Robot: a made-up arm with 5 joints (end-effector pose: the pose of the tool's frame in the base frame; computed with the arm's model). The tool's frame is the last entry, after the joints.
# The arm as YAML. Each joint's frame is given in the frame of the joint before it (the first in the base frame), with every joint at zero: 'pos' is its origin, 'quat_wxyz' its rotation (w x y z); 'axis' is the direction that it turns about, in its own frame. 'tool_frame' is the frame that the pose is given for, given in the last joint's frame.
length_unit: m
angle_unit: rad
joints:
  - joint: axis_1
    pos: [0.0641, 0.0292, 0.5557]
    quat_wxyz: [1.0, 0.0, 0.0, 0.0]
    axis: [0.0, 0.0, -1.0]
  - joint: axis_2
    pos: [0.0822, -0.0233, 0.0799]
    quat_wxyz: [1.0, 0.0, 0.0, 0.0]
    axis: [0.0, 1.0, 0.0]
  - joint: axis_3
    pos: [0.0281, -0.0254, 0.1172]
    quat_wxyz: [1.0, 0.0, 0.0, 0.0]
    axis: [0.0, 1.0, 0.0]
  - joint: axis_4
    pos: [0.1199, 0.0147, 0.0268]
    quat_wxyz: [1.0, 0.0, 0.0, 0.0]
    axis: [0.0, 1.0, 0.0]
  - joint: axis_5
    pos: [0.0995, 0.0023, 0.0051]
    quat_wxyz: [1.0, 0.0, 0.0, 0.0]
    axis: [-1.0, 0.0, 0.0]
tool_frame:
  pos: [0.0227, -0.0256, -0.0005]
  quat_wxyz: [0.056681, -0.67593, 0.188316, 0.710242]
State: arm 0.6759 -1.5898 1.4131 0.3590 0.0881
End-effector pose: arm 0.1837 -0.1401 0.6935 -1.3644 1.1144 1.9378
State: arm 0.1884 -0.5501 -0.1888 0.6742 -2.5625
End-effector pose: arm 0.2960 -0.0252 0.8502 -0.4750 -1.4187 0.7114
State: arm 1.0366 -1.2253 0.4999 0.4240 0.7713
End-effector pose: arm 0.1039 -0.1371 0.8592 -1.1705 2.2349 1.4166
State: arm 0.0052 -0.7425 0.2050 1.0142 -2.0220
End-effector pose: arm 0.2774 0.0080 0.7535 -0.3918 -0.7665 1.3182
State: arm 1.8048 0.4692 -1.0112 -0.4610 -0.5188
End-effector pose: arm -0.0627 -0.2712 0.9109 -1.6588 1.6500 0.1323
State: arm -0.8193 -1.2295 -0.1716 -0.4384 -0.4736
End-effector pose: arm 0.0691 -0.0449 0.9437 -2.3751 -1.5304 -0.0131
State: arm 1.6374 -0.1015 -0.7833 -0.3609 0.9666
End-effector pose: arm 0.0064 -0.1353 0.9889 -0.4576 2.8923 -0.0109
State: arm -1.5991 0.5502 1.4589 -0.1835 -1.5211
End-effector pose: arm 0.0940 0.1203 0.4878 -0.0888 -0.8644 -2.7524
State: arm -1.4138 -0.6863 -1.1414 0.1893 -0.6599
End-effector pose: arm 0.1113 -0.0026 0.9759 -1.7241 -2.3944 0.3935
